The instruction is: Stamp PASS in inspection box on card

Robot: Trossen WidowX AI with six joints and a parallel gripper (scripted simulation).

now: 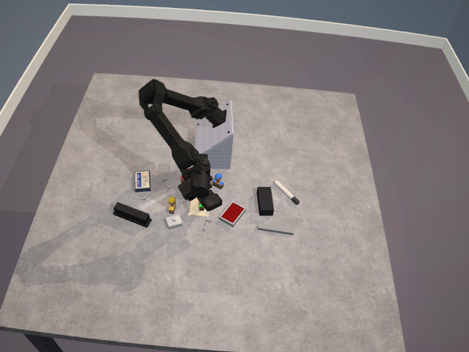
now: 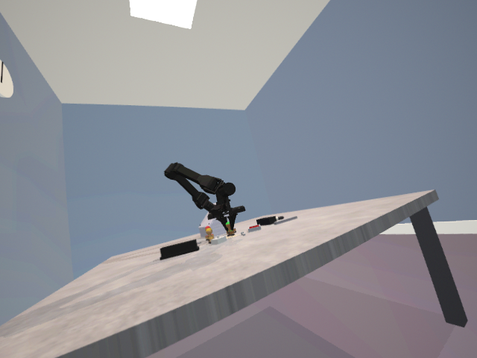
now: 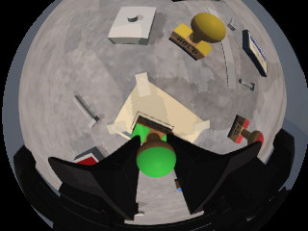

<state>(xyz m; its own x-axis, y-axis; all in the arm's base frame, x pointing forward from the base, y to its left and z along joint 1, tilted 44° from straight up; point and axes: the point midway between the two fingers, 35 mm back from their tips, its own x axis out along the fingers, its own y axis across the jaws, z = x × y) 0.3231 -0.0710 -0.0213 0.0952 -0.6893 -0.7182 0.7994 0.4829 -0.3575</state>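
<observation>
Right now my gripper tip is right at the green-knobbed stamp. The rest, counted from my gripper tip: blue-knobbed stamp 110 mm behind, 50 mm to the left, 10 mm below; yellow-knobbed stamp 100 mm to the right, 20 mm ahead, 10 mm below; cream card 30 mm below, 10 mm to the right, 10 mm behind.
</observation>
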